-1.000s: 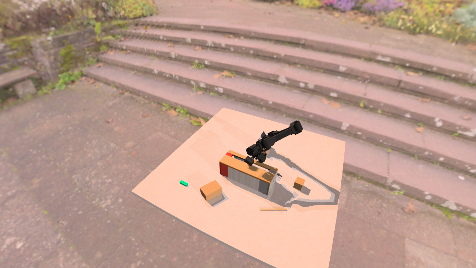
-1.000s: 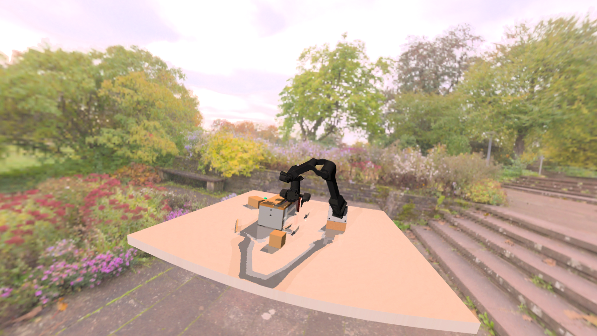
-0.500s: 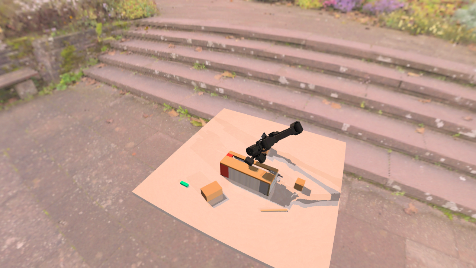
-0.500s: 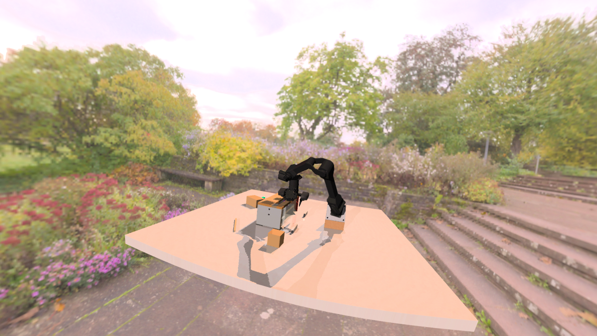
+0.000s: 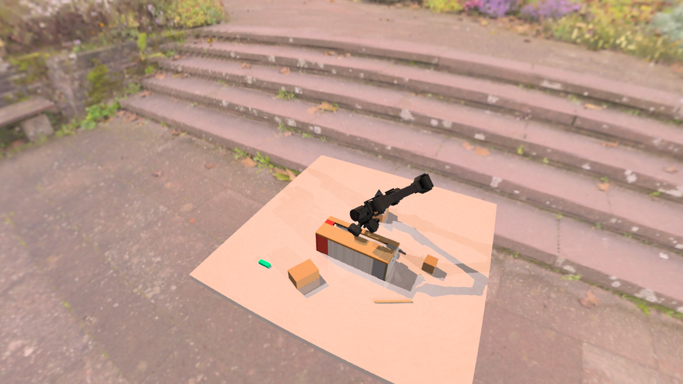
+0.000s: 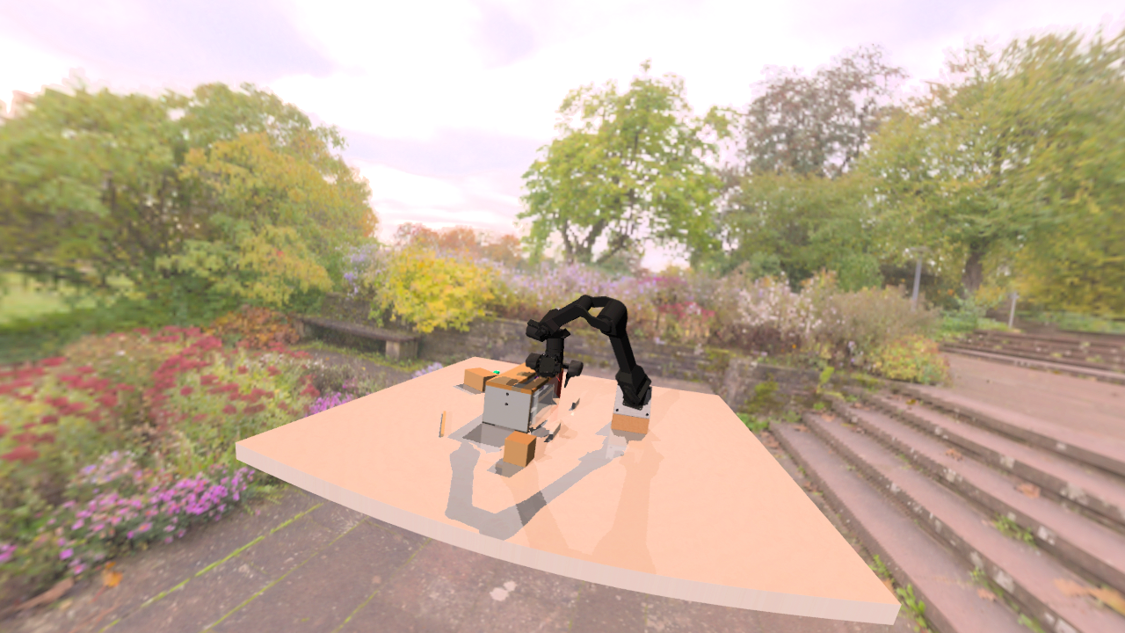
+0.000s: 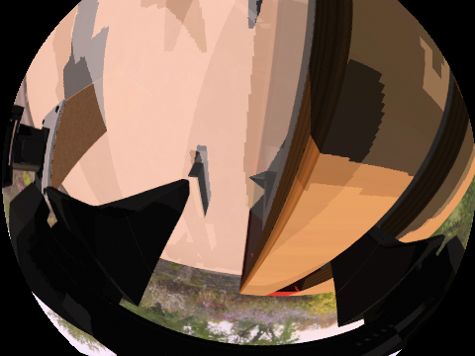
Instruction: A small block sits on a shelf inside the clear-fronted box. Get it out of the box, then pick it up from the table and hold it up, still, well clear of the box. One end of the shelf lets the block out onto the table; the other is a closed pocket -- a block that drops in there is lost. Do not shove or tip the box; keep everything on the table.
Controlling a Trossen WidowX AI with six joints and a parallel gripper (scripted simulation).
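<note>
Right now the purple block is 60 mm ahead of my gripper tip and 20 mm to the right of it. From my gripper tip the other things lie so: box (30 mm ahead, 50 mm to the left, 30 mm below); thin wooden stick (220 mm ahead, 320 mm to the left, 90 mm below); green piece (370 mm ahead, 290 mm to the right, 80 mm below).
</note>
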